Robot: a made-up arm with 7 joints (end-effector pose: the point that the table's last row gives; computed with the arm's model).
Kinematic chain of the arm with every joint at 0, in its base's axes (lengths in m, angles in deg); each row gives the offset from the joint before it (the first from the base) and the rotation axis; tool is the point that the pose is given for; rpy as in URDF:
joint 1: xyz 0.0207 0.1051 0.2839 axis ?
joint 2: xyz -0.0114 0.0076 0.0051 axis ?
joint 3: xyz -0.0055 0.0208 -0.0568 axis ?
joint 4: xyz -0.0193 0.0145 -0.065 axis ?
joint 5: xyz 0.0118 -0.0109 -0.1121 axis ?
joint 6: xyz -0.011 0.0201 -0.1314 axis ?
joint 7: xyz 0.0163 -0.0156 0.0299 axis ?
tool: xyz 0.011 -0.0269 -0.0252 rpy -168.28 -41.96 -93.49
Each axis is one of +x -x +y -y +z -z.
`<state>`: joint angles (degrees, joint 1 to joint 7).
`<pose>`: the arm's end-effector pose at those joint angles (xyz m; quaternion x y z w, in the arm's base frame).
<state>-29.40 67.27 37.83 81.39 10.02 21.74 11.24</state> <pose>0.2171 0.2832 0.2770 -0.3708 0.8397 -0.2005 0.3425</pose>
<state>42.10 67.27 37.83 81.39 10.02 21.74 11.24</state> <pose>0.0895 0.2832 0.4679 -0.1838 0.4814 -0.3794 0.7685</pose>
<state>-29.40 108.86 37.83 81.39 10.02 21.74 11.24</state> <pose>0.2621 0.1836 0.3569 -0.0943 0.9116 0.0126 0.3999</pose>
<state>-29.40 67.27 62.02 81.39 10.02 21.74 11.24</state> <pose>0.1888 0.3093 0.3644 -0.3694 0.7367 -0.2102 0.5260</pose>
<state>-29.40 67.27 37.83 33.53 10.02 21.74 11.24</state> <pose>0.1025 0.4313 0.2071 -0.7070 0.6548 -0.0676 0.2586</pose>
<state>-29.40 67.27 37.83 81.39 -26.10 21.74 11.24</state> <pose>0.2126 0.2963 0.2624 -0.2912 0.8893 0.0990 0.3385</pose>
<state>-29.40 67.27 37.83 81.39 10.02 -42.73 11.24</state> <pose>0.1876 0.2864 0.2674 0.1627 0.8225 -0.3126 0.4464</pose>
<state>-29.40 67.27 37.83 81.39 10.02 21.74 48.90</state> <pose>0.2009 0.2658 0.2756 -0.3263 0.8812 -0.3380 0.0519</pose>
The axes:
joint 1: -y
joint 2: +x
joint 3: +z
joint 4: -y
joint 5: +z
joint 6: +y
joint 7: -x

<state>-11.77 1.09 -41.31 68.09 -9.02 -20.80 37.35</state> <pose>0.0794 -0.0031 0.0817 -0.1510 -0.6477 0.6985 0.2641</pose>
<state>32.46 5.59 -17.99 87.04 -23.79 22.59 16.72</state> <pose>0.2407 0.0475 0.2839 -0.0103 0.8003 -0.5246 0.2903</pose>
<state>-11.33 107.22 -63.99 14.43 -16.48 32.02 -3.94</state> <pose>0.0273 0.4740 0.3545 0.2411 -0.5220 -0.8106 0.1112</pose>
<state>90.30 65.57 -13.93 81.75 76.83 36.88 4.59</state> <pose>0.0860 0.2118 0.5014 0.0361 0.4470 -0.7933 0.4119</pose>
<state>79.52 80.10 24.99 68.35 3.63 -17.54 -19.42</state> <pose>-0.0210 0.3109 0.4735 0.0477 0.0532 -0.1074 0.9916</pose>
